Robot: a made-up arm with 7 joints. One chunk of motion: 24 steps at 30 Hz.
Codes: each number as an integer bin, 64 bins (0 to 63) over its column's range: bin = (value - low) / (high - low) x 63, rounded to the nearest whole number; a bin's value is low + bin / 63 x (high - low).
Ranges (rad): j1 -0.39..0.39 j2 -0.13..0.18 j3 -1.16..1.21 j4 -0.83..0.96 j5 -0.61..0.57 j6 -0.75..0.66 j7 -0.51..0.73
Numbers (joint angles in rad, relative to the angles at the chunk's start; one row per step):
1: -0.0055 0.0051 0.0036 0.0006 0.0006 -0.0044 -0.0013
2: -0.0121 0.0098 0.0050 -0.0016 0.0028 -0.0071 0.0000
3: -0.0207 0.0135 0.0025 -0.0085 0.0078 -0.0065 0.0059
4: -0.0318 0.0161 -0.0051 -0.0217 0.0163 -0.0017 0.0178
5: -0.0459 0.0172 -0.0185 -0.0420 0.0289 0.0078 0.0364
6: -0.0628 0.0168 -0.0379 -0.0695 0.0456 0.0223 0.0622
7: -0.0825 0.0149 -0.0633 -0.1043 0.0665 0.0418 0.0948
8: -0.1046 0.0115 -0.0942 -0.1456 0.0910 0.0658 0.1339
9: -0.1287 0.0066 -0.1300 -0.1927 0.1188 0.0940 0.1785
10: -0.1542 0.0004 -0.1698 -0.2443 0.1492 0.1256 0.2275
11: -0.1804 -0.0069 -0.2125 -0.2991 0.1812 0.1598 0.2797
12: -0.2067 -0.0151 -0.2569 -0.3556 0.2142 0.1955 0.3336
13: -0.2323 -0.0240 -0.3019 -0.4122 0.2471 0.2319 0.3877
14: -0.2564 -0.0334 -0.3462 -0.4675 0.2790 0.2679 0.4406
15: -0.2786 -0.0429 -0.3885 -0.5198 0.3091 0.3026 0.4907
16: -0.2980 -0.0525 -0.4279 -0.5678 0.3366 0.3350 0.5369
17: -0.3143 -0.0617 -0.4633 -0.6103 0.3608 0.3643 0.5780
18: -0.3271 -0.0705 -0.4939 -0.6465 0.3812 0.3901 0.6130
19: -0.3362 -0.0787 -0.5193 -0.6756 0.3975 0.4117 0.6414
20: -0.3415 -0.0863 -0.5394 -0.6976 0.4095 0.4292 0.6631
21: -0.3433 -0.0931 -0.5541 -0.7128 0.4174 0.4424 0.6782
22: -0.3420 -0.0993 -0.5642 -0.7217 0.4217 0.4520 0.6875
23: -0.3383 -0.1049 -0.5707 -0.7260 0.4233 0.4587 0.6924
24: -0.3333 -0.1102 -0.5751 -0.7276 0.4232 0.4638 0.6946
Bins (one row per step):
1: 31 27 31 29 33 33 26
2: 31 28 31 29 33 33 26
3: 30 29 31 29 33 33 26
4: 29 30 31 28 33 33 27
5: 28 30 30 28 34 34 28
6: 26 30 30 27 35 35 29
7: 25 29 29 26 36 35 31
8: 23 29 28 24 37 36 33
9: 21 28 27 22 39 38 35
10: 19 27 26 21 41 39 37
11: 17 25 25 19 42 41 40
12: 15 23 24 17 44 42 43
13: 13 22 23 15 46 44 46
14: 11 20 22 13 47 45 48
15: 9 18 21 11 49 47 51
16: 7 16 19 9 51 48 53
17: 6 14 19 8 52 50 55
18: 5 12 18 6 53 51 57
19: 4 10 17 5 54 52 58
20: 4 9 16 5 54 53 60
21: 4 7 16 4 55 53 60
22: 4 6 16 4 55 54 61
23: 4 5 16 4 55 54 61
24: 5 4 16 4 55 54 61

